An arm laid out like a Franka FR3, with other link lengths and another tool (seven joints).
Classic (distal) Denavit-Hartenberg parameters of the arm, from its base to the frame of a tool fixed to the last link. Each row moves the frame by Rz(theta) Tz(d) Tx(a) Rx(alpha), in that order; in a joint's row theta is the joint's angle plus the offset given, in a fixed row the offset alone. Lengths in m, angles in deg.
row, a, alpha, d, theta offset
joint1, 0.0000, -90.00, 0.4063, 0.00
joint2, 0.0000, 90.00, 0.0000, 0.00
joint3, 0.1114, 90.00, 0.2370, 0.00
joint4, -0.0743, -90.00, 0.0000, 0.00
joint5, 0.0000, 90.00, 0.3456, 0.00
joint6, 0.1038, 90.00, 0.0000, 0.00
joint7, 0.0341, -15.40, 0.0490, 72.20
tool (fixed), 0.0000, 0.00, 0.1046, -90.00
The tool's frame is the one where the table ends.
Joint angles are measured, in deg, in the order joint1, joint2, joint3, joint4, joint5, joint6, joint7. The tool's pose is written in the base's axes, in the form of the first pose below.
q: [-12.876, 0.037, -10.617, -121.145, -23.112, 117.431, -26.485]
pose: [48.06, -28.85, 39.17, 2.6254, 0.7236, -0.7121]
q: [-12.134, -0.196, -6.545, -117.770, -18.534, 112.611, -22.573]
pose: [49.91, -24.57, 40.81, 2.6959, 0.6830, -0.6824]
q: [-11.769, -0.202, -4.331, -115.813, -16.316, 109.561, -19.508]
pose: [50.60, -22.12, 41.65, 2.7368, 0.6438, -0.6803]
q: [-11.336, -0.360, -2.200, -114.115, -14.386, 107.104, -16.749]
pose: [51.25, -19.61, 42.55, 2.7692, 0.6173, -0.6714]
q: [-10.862, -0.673, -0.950, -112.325, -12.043, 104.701, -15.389]
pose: [51.66, -17.73, 43.63, 2.8070, 0.6072, -0.6598]
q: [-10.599, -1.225, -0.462, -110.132, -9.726, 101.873, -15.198]
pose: [51.79, -16.69, 45.18, 2.8453, 0.6050, -0.6480]
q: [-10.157, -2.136, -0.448, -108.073, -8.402, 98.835, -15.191]
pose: [51.64, -16.05, 47.04, 2.8671, 0.6043, -0.6421]
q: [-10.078, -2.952, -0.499, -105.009, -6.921, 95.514, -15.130]
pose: [51.50, -15.75, 49.52, 2.8954, 0.5925, -0.6202]
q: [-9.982, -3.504, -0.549, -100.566, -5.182, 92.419, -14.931]
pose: [51.64, -15.37, 52.80, 2.9270, 0.5792, -0.5618]
